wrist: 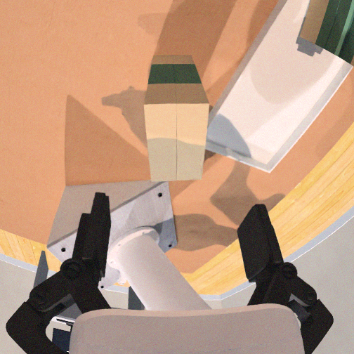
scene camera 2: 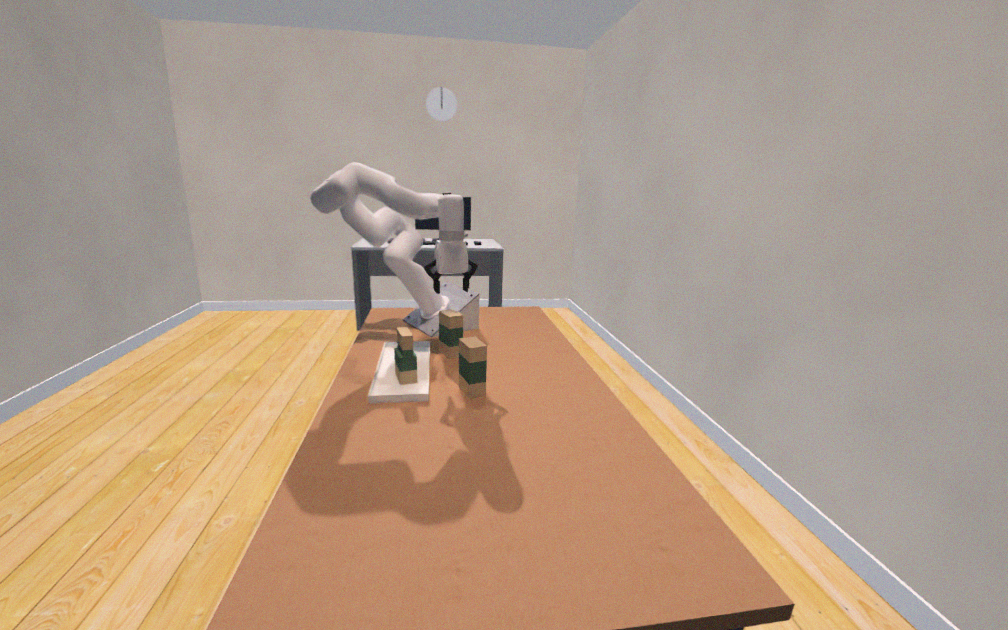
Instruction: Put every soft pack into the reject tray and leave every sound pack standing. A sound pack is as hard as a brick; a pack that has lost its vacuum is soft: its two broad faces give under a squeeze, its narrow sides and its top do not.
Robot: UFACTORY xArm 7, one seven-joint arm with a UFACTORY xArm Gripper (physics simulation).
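Where they show: gripper, between the fingertips: (scene camera 2: 451, 291); arm's base, origin of its link: (scene camera 2: 435, 308).
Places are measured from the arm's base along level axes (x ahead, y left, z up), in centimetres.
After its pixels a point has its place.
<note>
My gripper (scene camera 2: 451, 286) @[x 32.9, y 7.8, z 14.5 cm] (wrist: 180, 213) is open and empty, above a tan pack with a green band (scene camera 2: 451, 331) @[x 36.9, y 7.9, z 2.6 cm] (wrist: 176, 137) that stands upright near the robot's base. In the wrist view this pack's top shows ahead of the spread fingers, clear of both. Another tan and green pack (scene camera 2: 472, 368) @[x 64.5, y 14.5, z 1.8 cm] stands upright nearer the scene camera, right of the tray. The white reject tray (scene camera 2: 381, 387) @[x 58.6, y -10.0, z -6.4 cm] (wrist: 280, 100) holds tan and green pack material (scene camera 2: 405, 361) @[x 56.8, y -3.6, z 0.5 cm] (wrist: 340, 27) with a stepped outline; whether it is one pack or two I cannot tell. Softness does not show.
The robot's base plate (scene camera 2: 422, 322) @[x 5.0, y -4.7, z -4.4 cm] (wrist: 167, 235) is bolted at the back of the brown table (scene camera 2: 520, 460) @[x 92.2, y 24.4, z -6.6 cm] (wrist: 60, 55). A pale block (scene camera 2: 470, 314) @[x 7.1, y 13.8, z -0.4 cm] stands beside it. A grey desk (scene camera 2: 486, 260) is behind the table. The tray lies close to the table's left edge in the scene view.
</note>
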